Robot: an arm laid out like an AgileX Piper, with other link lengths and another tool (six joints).
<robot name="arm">
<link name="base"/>
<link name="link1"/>
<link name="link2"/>
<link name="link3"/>
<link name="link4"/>
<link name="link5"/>
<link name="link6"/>
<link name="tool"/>
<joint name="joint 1" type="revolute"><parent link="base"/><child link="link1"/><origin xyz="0 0 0.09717"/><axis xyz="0 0 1"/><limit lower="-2.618" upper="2.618"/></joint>
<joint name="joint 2" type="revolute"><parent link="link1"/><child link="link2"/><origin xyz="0 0 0" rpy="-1.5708 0 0"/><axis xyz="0 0 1"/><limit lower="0" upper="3.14"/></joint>
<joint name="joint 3" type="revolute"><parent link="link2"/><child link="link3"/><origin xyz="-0.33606 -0.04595 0" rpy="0 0 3.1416"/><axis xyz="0 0 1"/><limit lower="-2.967" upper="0"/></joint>
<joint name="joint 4" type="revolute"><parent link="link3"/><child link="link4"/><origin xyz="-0.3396 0.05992 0" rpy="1.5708 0 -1.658"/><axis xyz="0 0 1"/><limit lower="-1.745" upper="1.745"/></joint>
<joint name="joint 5" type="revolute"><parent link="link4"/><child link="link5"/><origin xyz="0 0 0" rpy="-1.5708 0 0"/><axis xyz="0 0 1"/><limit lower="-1.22" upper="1.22"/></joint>
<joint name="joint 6" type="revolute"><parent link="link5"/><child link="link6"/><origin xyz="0 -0.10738 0" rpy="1.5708 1.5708 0"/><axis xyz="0 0 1"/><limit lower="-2.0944" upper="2.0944"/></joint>
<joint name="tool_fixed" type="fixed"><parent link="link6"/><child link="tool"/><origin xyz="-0.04 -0.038 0.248" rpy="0 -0.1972 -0.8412"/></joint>
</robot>
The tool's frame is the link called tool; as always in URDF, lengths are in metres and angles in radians.
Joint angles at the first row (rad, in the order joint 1, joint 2, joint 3, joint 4, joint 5, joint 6):
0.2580 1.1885 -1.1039 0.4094 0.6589 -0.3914
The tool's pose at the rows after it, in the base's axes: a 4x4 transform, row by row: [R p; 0 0 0 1], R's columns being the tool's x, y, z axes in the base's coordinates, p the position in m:
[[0.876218 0.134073 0.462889 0.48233], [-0.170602 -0.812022 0.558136 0.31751], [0.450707 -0.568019 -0.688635 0.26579], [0 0 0 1]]
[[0.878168 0.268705 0.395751 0.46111], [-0.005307 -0.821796 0.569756 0.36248], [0.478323 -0.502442 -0.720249 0.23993], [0 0 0 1]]
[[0.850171 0.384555 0.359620 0.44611], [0.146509 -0.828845 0.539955 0.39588], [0.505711 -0.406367 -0.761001 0.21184], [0 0 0 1]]
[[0.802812 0.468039 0.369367 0.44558], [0.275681 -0.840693 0.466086 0.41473], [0.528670 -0.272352 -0.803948 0.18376], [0 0 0 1]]
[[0.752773 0.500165 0.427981 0.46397], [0.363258 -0.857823 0.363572 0.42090], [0.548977 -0.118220 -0.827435 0.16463], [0 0 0 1]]
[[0.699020 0.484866 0.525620 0.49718], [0.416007 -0.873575 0.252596 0.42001], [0.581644 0.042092 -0.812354 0.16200], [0 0 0 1]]
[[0.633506 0.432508 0.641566 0.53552], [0.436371 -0.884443 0.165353 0.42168], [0.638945 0.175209 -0.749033 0.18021], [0 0 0 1]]
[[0.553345 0.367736 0.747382 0.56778], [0.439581 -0.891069 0.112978 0.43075], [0.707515 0.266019 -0.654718 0.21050], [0 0 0 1]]
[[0.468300 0.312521 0.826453 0.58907], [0.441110 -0.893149 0.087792 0.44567], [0.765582 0.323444 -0.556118 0.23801], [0 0 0 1]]
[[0.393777 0.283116 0.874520 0.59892], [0.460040 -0.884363 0.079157 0.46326], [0.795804 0.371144 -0.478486 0.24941], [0 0 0 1]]
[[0.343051 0.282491 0.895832 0.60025], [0.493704 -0.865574 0.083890 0.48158], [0.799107 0.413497 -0.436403 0.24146], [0 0 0 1]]
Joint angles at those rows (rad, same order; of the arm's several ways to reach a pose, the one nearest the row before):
0.3280 1.2465 -1.1059 0.4812 0.6632 -0.5595
0.4082 1.3031 -1.1154 0.4955 0.6547 -0.6824
0.4943 1.3623 -1.1380 0.4243 0.6375 -0.7318
0.5784 1.4265 -1.1782 0.2510 0.6181 -0.6897
0.6533 1.4944 -1.2365 -0.0089 0.6101 -0.5501
0.7179 1.5614 -1.3056 -0.3160 0.6225 -0.3546
0.7739 1.6210 -1.3728 -0.6220 0.6430 -0.1409
0.8230 1.6733 -1.4289 -0.8978 0.6657 0.0632
0.8647 1.7212 -1.4663 -1.1312 0.6879 0.2415
0.8983 1.7651 -1.4793 -1.3114 0.7055 0.3728
0.9232 1.8050 -1.4728 -1.4321 0.7108 0.4560

